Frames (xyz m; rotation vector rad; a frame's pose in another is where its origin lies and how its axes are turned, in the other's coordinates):
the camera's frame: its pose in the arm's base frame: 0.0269 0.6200 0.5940 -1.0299 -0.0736 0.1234
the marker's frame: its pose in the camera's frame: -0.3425 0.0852 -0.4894 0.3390 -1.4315 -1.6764
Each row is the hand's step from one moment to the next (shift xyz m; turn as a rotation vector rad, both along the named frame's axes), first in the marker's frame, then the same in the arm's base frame.
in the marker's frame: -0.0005 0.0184 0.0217 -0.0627 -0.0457 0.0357
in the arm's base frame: -0.0104 0.0264 -0.0017 -0.0071 -0.0095 -0.0846
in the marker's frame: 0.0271 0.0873 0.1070 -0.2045 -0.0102 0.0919
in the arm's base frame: -0.0688 0.1219 0.0142 0.0404 0.0749 -0.2077
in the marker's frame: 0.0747 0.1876 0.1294 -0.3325 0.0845 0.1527
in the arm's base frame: -0.0802 0.2093 0.0853 0.0958 0.2092 -0.2968
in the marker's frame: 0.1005 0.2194 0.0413 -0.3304 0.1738 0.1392
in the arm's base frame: -0.0170 0.1880 0.1559 0.1337 0.2780 -0.2522
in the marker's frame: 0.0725 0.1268 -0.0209 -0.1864 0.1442 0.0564
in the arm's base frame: 0.0164 0.0839 0.1203 0.1072 0.1851 -0.1138
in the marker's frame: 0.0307 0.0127 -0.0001 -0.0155 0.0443 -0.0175
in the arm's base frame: -0.0130 0.0050 0.0302 0.0363 0.0319 0.0132
